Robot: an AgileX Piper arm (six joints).
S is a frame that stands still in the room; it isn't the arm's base.
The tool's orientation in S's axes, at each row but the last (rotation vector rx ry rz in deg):
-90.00 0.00 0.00
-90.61 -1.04 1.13
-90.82 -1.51 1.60
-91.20 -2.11 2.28
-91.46 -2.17 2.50
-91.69 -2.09 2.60
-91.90 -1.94 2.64
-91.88 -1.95 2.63
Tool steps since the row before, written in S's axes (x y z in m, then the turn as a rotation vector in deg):
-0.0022 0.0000 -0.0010 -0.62 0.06 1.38
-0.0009 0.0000 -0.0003 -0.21 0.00 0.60
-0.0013 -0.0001 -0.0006 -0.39 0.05 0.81
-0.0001 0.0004 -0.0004 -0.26 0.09 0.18
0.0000 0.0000 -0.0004 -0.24 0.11 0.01
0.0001 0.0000 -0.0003 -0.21 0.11 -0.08
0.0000 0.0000 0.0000 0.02 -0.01 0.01
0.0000 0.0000 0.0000 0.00 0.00 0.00
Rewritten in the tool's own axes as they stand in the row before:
-0.0022 0.0010 0.0000 -0.62 -1.38 0.06
-0.0009 0.0003 0.0000 -0.21 -0.60 0.00
-0.0013 0.0006 0.0000 -0.39 -0.81 0.05
-0.0001 0.0004 0.0004 -0.26 -0.18 0.10
0.0000 0.0004 0.0000 -0.23 -0.01 0.12
0.0001 0.0003 0.0000 -0.20 0.08 0.12
0.0000 0.0000 0.0000 0.02 -0.01 -0.01
0.0000 0.0000 0.0000 0.00 0.00 0.00

